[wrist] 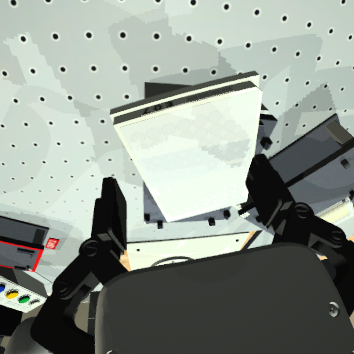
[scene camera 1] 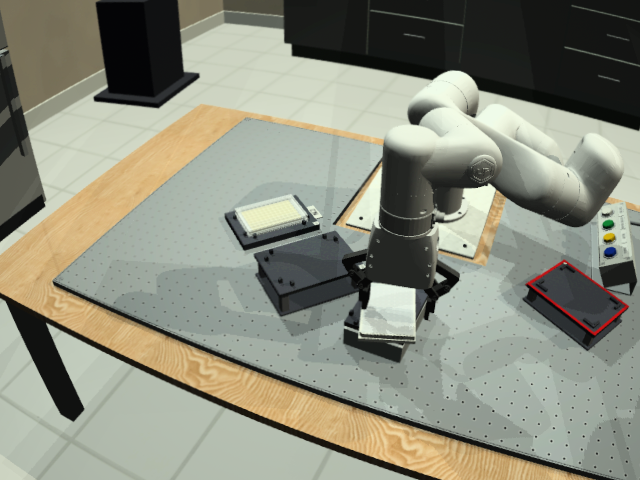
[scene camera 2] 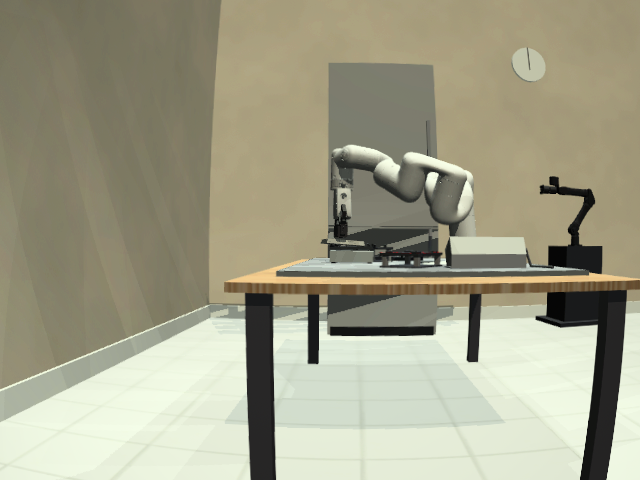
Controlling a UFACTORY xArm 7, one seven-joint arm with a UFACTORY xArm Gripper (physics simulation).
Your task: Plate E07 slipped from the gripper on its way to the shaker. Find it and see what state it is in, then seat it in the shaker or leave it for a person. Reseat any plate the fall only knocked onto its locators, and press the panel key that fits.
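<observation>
A pale lidded plate, its end label seeming to read E07, rests askew and tilted on a low block with a grey base, dark top and black corner pegs. Its end toward the table's front is higher and overhangs the block. Pegs show beside it, so it is not flat between them. The lid looks on; the wells' contents cannot be made out. My gripper is open and empty, fingers down, above the plate's robot-side part, one finger toward each long side.
A plate with cream wells sits in a dark nest. A raised dark stand is close beside the block. A red-edged stand and the panel, with white, green, yellow and blue keys, are at the right.
</observation>
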